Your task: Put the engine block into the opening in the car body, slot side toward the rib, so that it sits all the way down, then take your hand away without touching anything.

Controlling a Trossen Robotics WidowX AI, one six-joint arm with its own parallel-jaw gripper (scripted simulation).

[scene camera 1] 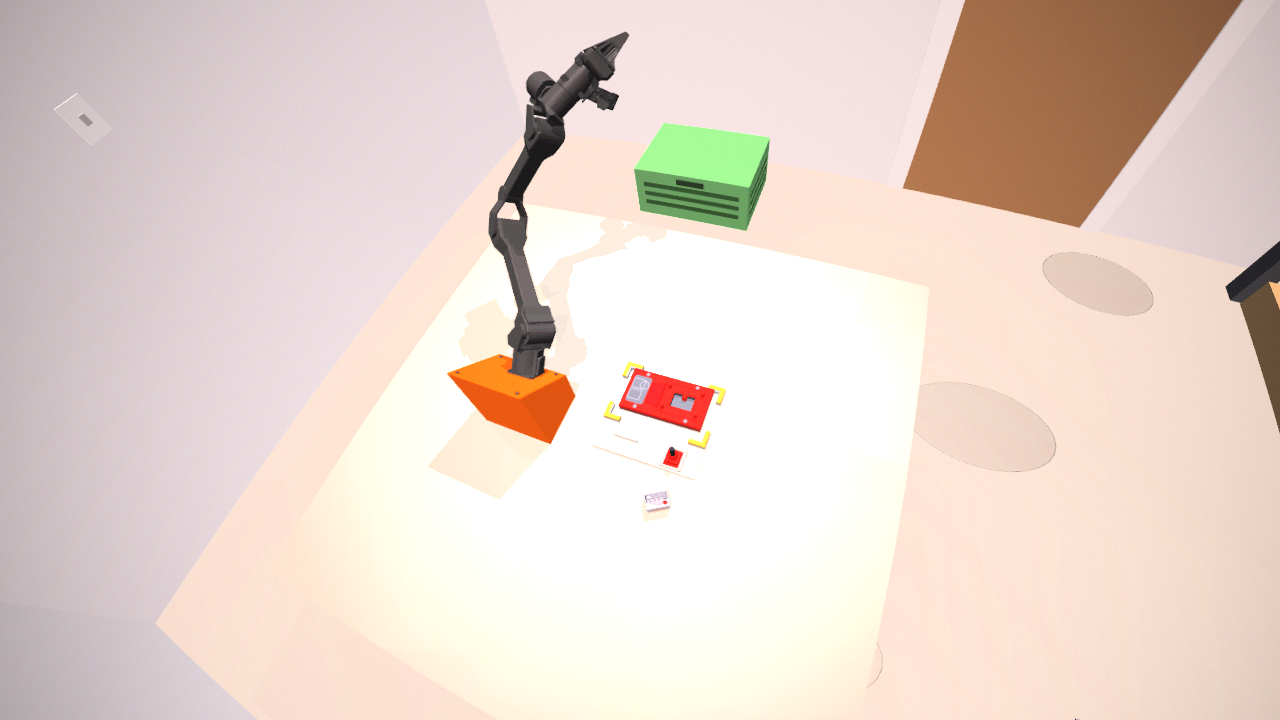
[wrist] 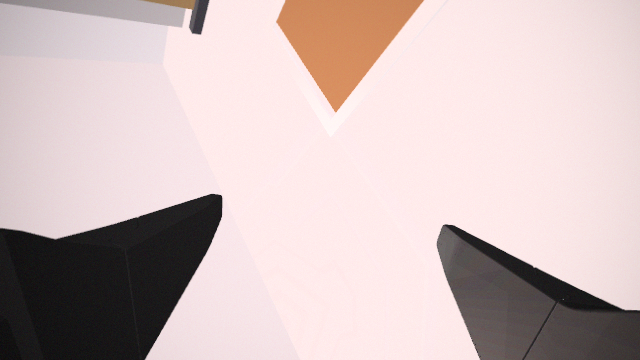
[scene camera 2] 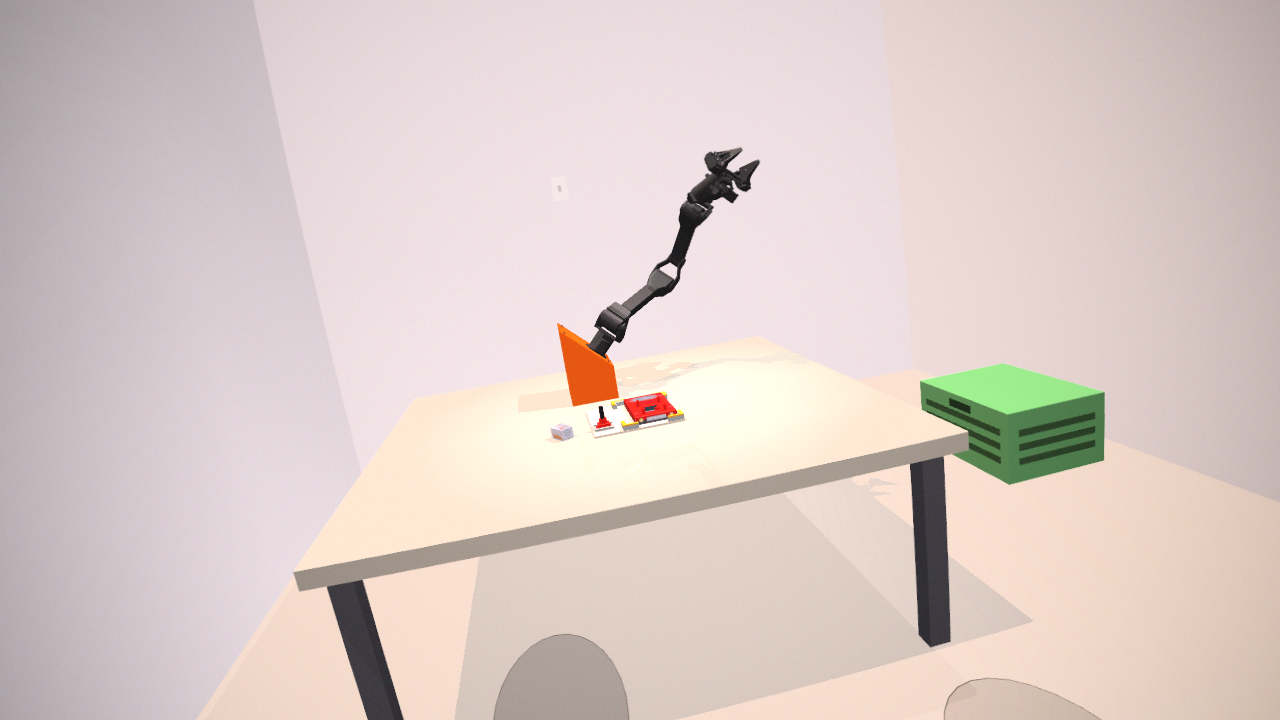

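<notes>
My gripper point(scene camera 1: 623, 34) point(scene camera 2: 750, 154) is open, and it holds nothing. The wrist view shows my gripper point(wrist: 332, 220) too. There is also a red car body point(scene camera 2: 655, 407) in the scene, though in the wrist view the body is out of frame.
</notes>
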